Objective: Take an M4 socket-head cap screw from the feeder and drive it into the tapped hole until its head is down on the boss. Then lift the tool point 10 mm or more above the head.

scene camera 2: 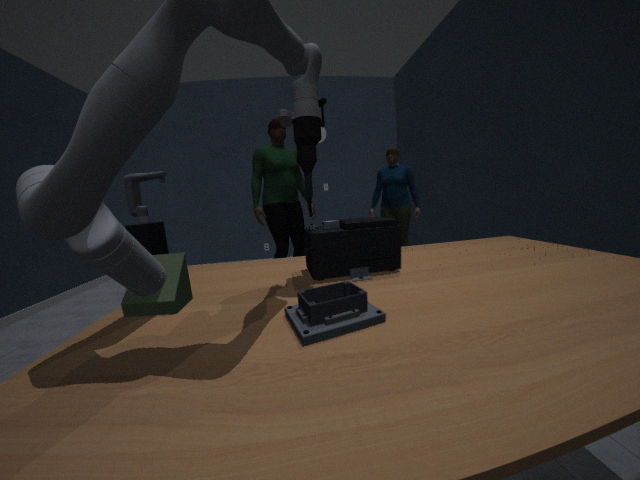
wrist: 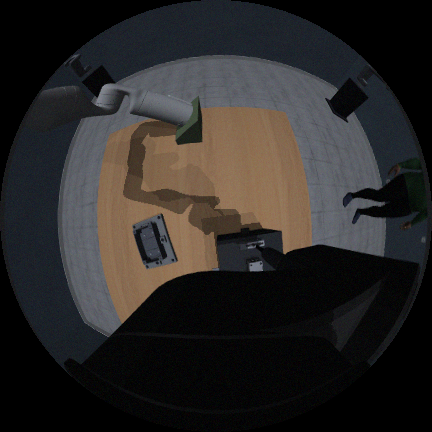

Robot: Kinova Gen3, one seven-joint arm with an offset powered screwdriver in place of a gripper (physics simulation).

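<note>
My screwdriver (scene camera 2: 311, 213) (wrist: 257, 246) points down, its tip close above the near left end of the black feeder (scene camera 2: 356, 253) (wrist: 231, 254). In the wrist view the tip overlaps a small light pickup strip (wrist: 252, 244) on the feeder's top. A small gap shows under the tip in the scene view. The bit end is too small and dark to tell whether it bears a screw. A dark open-topped housing (scene camera 2: 336, 310) (wrist: 150, 242) sits on a grey base plate (scene camera 2: 343, 331) (wrist: 171, 250) on the table. The tapped hole and its boss cannot be made out.
A silver block (scene camera 2: 331, 224) (wrist: 255, 265) stands on the feeder's top. A small grey bracket (scene camera 2: 359, 273) is at the feeder's foot. The arm's base stands on a green wedge (scene camera 2: 181, 284) (wrist: 193, 131). Two people stand beyond the wooden table (scene camera 2: 465, 335) (wrist: 250, 160).
</note>
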